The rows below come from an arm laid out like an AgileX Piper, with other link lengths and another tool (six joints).
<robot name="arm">
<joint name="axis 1" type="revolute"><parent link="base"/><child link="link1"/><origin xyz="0 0 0.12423" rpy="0 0 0"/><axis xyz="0 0 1"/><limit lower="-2.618" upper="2.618"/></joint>
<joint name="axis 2" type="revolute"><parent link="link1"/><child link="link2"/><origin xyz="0 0 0" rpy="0 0 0"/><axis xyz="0 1 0"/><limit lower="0" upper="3.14"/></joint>
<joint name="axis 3" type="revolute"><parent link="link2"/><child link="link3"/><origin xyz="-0.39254 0 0.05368" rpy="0 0 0"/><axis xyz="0 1 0"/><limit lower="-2.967" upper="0"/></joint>
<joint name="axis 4" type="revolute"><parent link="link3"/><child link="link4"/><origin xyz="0.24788 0 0.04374" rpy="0 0 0"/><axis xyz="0.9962 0 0.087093"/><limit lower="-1.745" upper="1.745"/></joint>
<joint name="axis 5" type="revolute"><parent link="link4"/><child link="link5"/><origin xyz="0 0 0" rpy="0 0 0"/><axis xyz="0 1 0"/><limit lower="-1.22" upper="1.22"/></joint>
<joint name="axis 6" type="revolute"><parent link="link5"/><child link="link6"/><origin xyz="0.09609 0 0.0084" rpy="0 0 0"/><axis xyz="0.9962 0 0.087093"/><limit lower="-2.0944" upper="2.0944"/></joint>
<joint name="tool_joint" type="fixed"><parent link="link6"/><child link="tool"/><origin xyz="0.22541 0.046 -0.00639" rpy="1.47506 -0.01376 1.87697"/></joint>
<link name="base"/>
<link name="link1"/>
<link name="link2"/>
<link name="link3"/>
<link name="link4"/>
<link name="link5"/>
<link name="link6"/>
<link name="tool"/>
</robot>
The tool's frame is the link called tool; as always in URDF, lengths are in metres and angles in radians.
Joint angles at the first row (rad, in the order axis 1, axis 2, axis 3, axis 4, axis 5, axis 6):
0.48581 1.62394 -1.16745 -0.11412 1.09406 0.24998
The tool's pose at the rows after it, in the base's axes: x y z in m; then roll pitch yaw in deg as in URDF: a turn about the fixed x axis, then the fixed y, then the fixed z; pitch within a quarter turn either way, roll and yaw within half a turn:
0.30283 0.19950 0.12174 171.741 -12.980 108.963
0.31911 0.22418 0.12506 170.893 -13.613 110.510
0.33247 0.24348 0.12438 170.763 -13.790 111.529
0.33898 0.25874 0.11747 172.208 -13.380 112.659
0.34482 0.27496 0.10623 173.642 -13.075 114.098
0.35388 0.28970 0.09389 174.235 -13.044 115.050
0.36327 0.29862 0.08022 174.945 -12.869 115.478
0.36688 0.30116 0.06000 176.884 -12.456 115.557
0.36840 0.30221 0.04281 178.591 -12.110 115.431
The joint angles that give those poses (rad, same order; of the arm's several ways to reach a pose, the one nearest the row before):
0.53837 1.68119 -1.25319 -0.11818 1.11402 0.24939
0.56503 1.73337 -1.33946 -0.10899 1.13167 0.24761
0.58546 1.78636 -1.41638 -0.10562 1.15294 0.24764
0.60813 1.84667 -1.48738 -0.10562 1.18864 0.24096
0.63055 1.91047 -1.55120 -0.10384 1.21262 0.22953
0.64368 1.96782 -1.60333 -0.10152 1.21673 0.22262
0.64715 2.02024 -1.64537 -0.10151 1.21814 0.21565
0.64717 2.07366 -1.66584 -0.10151 1.21815 0.20681
0.64715 2.11638 -1.67922 -0.10150 1.21815 0.20264

